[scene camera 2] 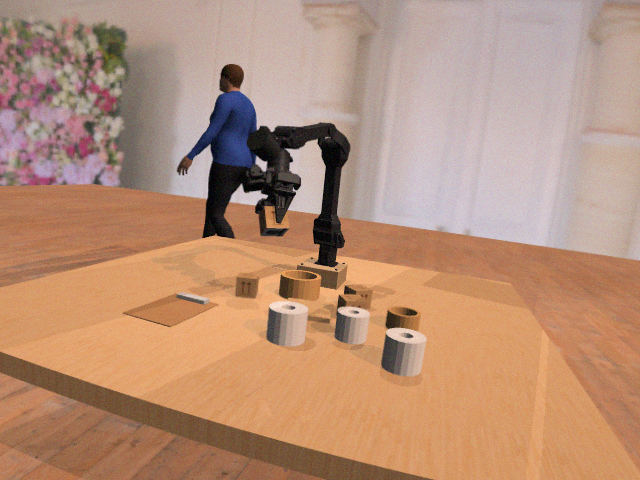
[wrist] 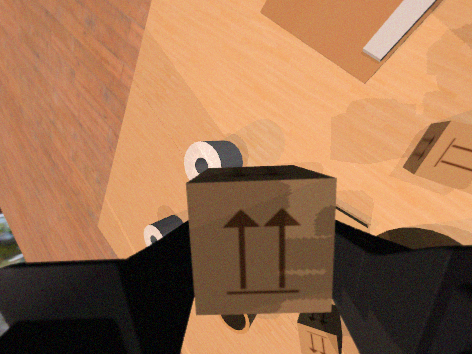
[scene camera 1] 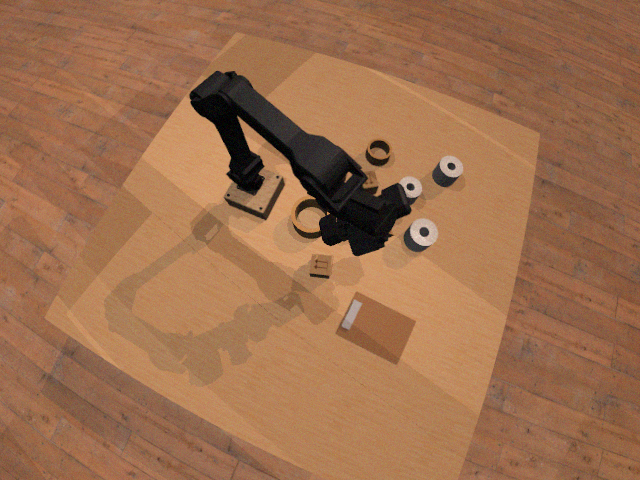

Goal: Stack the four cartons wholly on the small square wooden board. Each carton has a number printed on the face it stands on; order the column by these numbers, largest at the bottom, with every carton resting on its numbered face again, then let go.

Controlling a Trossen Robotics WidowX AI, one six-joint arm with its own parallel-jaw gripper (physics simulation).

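Places are measured from the arm's base along level axes (x ahead, y left, z up), in centimetres.
Pixels of known places: gripper, fingertip midpoint: (scene camera 2: 275,227) (wrist: 253,216); arm's base at its link origin: (scene camera 2: 326,263) (scene camera 1: 250,182).
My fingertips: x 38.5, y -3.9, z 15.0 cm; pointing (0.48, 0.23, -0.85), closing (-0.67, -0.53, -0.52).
For each thing: its top centre in the pictures, then the offset to it from my fingertips.
- loose carton at its top centre: (wrist: 469,159) (scene camera 1: 320,264) (scene camera 2: 248,275) dx -9.5, dy -10.1, dz -15.3 cm
- second carton at its top centre: (scene camera 2: 352,297) (scene camera 1: 367,179) dx -7.1, dy +19.1, dz -15.3 cm
- rear carton at its top centre: (wrist: 317,345) (scene camera 2: 358,287) dx -17.6, dy +18.6, dz -15.3 cm
- board at its top centre: (scene camera 2: 308,307) dx -5.6, dy +8.5, dz -19.5 cm
- large ring at its top centre: (scene camera 2: 301,275) (scene camera 1: 310,213) dx -17.9, dy +2.1, dz -14.8 cm
- small ring at its top centre: (scene camera 2: 404,311) (wrist: 231,315) (scene camera 1: 379,148) dx -7.6, dy +31.9, dz -16.6 cm
- brown clipboard at its top centre: (scene camera 2: 173,304) (scene camera 1: 377,327) dx +11.2, dy -19.1, dz -19.5 cm
My gripper (scene camera 2: 275,215) (wrist: 253,216) is shut on a carton (scene camera 2: 270,226) (wrist: 262,280), held tilted high above the table. Its arrow face shows in the wrist view; its number is not readable. The arm hides it in scene camera 1. One loose carton (scene camera 1: 321,265) (scene camera 2: 247,285) (wrist: 457,155) stands apart from the others. A second carton (scene camera 1: 370,180) and a third are near the arm's base; in scene camera 2 the rear carton (scene camera 2: 362,292) is partly behind the front carton (scene camera 2: 349,301). The board (scene camera 2: 318,319) (wrist: 354,216) shows as a thin strip; the arm hides it in scene camera 1.
White rolls (scene camera 1: 420,235) (scene camera 1: 447,171) (scene camera 1: 410,188) stand near the cartons. A large ring (scene camera 2: 299,290) stands near the arm's base, a small ring (scene camera 2: 402,319) farther off. A brown clipboard (scene camera 1: 382,330) (scene camera 2: 165,312) (wrist: 330,35) with a pale clip lies flat.
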